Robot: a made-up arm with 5 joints.
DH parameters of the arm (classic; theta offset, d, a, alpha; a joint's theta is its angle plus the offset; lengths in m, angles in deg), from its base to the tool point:
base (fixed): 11.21 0 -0.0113 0
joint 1: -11.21 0.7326 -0.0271 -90
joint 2: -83.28 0 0.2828 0
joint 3: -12.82 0 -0.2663 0
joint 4: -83.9 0.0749 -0.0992 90
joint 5: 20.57 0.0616 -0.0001 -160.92
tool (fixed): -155.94 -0.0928 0 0
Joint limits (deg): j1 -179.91..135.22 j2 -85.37..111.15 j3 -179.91..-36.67 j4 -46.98..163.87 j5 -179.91..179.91
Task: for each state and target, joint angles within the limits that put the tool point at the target. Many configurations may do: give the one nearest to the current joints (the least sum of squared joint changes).
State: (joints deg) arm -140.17 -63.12 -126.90 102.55 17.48
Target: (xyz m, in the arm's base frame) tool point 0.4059 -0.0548 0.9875
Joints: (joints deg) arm -179.83 -85.37 -156.76 142.84 25.58
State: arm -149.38 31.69 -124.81 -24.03 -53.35
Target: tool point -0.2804 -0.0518 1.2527
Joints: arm -179.81 0.06 -95.03 -46.98 -50.63
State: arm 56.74 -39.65 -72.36 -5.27 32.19
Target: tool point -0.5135 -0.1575 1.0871
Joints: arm 23.28 -85.37 -100.60 -43.92 30.86
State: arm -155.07 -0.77 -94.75 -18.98 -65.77
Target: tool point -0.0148 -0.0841 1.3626
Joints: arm -136.02 -22.73 -100.57 -29.45 -72.69
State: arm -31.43 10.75 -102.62 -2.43 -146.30
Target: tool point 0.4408 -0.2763 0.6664
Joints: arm -41.37 35.75 -71.81 9.19 -146.88
